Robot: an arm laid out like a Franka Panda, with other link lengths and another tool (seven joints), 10 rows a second.
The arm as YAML. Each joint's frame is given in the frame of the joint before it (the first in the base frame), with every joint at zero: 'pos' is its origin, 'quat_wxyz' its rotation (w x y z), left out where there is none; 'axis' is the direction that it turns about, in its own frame. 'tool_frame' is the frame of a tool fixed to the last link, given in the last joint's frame.
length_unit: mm
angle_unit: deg
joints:
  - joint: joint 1
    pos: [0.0, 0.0, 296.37]
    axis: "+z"
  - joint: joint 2
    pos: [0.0, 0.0, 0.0]
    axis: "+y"
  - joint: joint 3
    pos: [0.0, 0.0, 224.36]
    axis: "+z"
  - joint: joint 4
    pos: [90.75, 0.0, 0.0]
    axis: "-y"
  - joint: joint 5
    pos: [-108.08, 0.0, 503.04]
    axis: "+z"
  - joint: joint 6
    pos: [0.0, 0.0, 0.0]
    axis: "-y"
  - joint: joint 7
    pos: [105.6, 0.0, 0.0]
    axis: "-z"
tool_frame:
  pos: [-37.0, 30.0, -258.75]
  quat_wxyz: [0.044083, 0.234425, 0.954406, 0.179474]
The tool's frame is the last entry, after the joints.
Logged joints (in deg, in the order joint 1, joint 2, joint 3, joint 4, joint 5, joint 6, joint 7), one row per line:
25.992, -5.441, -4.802, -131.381, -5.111, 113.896, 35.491
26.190, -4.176, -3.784, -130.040, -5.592, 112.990, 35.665
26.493, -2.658, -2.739, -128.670, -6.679, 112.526, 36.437
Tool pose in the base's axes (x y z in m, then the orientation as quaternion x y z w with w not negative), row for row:
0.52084, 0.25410, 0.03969, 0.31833, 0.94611, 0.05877, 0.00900
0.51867, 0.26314, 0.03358, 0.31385, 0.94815, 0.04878, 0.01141
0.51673, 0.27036, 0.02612, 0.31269, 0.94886, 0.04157, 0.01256
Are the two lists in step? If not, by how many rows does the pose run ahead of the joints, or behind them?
The pose runs 2 rows ahead of the joints: the pose in row i belongs to the joints in row i + 2.
